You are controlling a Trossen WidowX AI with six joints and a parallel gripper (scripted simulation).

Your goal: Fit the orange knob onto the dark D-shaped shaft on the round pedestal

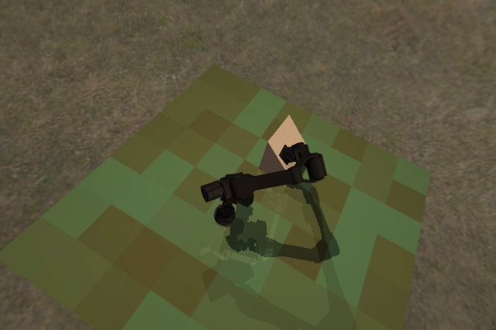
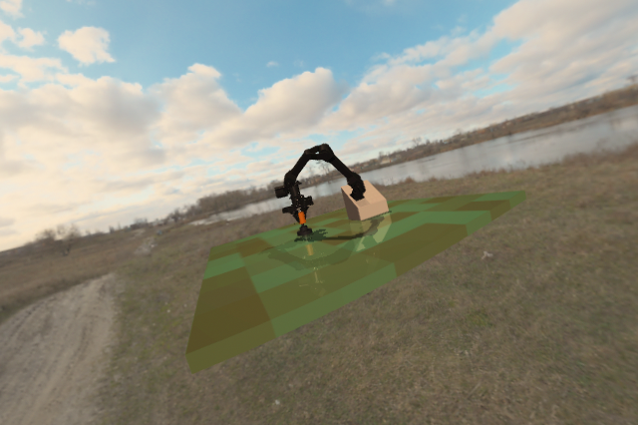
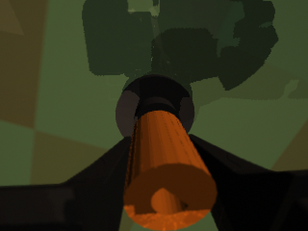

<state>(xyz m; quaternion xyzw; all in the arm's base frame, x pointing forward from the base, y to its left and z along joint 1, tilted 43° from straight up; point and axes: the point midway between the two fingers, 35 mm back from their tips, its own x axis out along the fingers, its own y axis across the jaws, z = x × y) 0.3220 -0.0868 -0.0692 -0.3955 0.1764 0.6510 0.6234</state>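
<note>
Right now my gripper tip is 2 cm below the orange knob. Also, from my gripper tip: dark round pedestal 4 cm below.
</note>
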